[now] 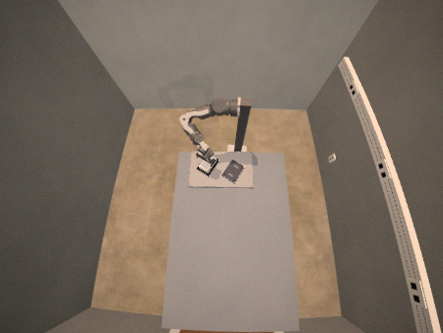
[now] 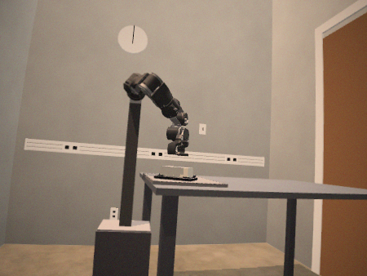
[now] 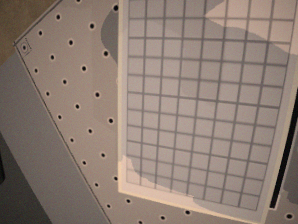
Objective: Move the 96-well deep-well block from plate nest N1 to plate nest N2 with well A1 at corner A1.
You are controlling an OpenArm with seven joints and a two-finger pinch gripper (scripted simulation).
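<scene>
The white 96-well deep-well block is 7 cm below my hand and 1 cm to the left of it. Also, from my hand: plate nest 10 cm below, 1 cm to the left; then A1 mark 9 cm to the left, 9 cm below, 4 cm behind.
</scene>
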